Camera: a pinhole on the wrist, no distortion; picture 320 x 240 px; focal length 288.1 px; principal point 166.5 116.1 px. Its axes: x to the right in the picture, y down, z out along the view. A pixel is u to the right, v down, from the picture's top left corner.
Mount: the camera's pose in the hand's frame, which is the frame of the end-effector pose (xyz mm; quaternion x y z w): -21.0 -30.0 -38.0 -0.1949 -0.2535 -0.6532 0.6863
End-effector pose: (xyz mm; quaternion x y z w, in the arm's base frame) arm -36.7 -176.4 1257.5 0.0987 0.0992 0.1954 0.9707
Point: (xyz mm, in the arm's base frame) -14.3 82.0 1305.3
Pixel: outside the picture
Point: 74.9 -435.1 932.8
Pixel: behind the camera
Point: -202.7 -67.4 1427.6
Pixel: 62 22
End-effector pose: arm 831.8 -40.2 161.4 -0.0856 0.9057 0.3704 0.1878
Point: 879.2 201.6 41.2
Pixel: 254 163
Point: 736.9 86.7 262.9
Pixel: outside the picture
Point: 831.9 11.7 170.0
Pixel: 119 194
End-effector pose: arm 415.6 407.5 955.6 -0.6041 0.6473 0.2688 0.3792
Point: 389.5 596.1 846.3
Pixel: 254 142
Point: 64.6 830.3 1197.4
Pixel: outside the picture
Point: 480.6 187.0 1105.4
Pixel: behind the camera
